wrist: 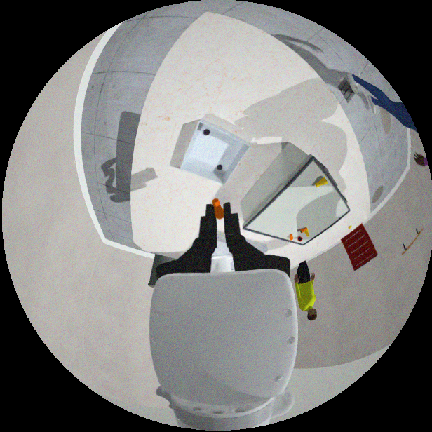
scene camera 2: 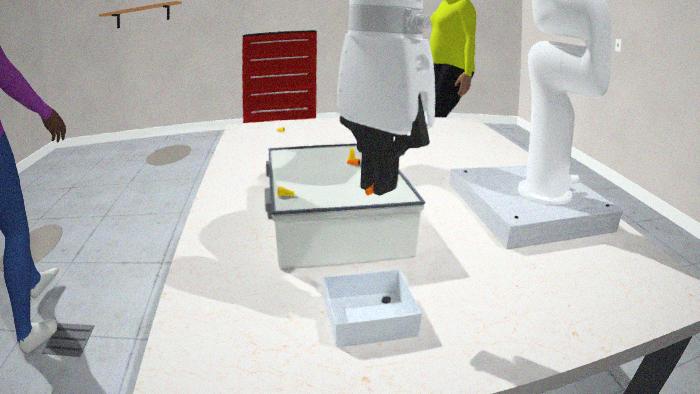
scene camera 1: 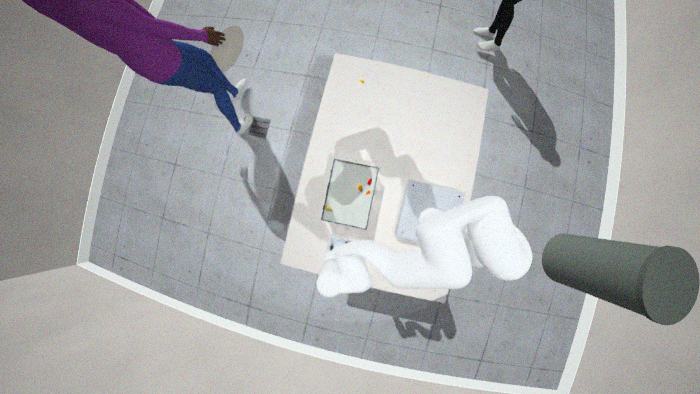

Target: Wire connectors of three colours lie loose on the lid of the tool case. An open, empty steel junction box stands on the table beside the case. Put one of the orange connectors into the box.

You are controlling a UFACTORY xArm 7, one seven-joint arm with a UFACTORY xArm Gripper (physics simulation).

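Places are measured from the arm's base along level axes (x ahead, y left, z up), in millimetres.
Pixels of known places: gripper, fingertip midpoint: (scene camera 2: 378,189); arm's base, origin of the base link: (scene camera 2: 545,193).
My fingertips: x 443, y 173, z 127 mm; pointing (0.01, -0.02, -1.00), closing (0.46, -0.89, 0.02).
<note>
Ahead of a thing's pixels: the offset from my fingertips to its top centre. "spot": to the spot under its first point. Level surfaces: height alone.
My gripper (scene camera 2: 378,191) (wrist: 219,211) is shut on an orange connector @[dx +7, dy +5, dz +10 mm] (scene camera 2: 369,190) (wrist: 217,210), held high in the air. In the wrist view the open steel junction box @[dx +8, dy +9, dz -133 mm] (scene camera 1: 340,243) (scene camera 2: 377,330) (wrist: 207,150) lies ahead and slightly left of the fingertips, with no connector seen inside. The arm hides much of the box in scene camera 1. On the case lid @[spot: dx -37, dy -157, dz -79 mm] (scene camera 1: 350,217) (scene camera 2: 325,197) (wrist: 275,215) lie a red connector @[dx -113, dy -335, dz -63 mm] (scene camera 1: 370,181) (wrist: 300,239), a yellow one @[dx +71, dy -191, dz -64 mm] (scene camera 1: 328,208) (scene camera 2: 285,192) (wrist: 321,182), a loose orange one @[dx -110, dy -281, dz -67 mm] (scene camera 1: 368,192) (wrist: 291,237), and another orange one @[dx -68, dy -296, dz -67 mm] (scene camera 2: 353,162) touching a yellow one @[dx -69, dy -309, dz -54 mm] (scene camera 2: 352,153).
The tool case @[spot: dx -1, dy -125, dz -129 mm] (scene camera 2: 345,240) stands beside the box and is taller. The arm's base plate (scene camera 1: 407,220) (scene camera 2: 565,232) is on the table @[dz -171 mm] (scene camera 1: 415,110) (scene camera 2: 225,350). A yellow connector @[dx -30, dy -909, dz -156 mm] (scene camera 1: 362,81) (scene camera 2: 281,129) (wrist: 350,227) lies on the table's far part. People stand around the table.
</note>
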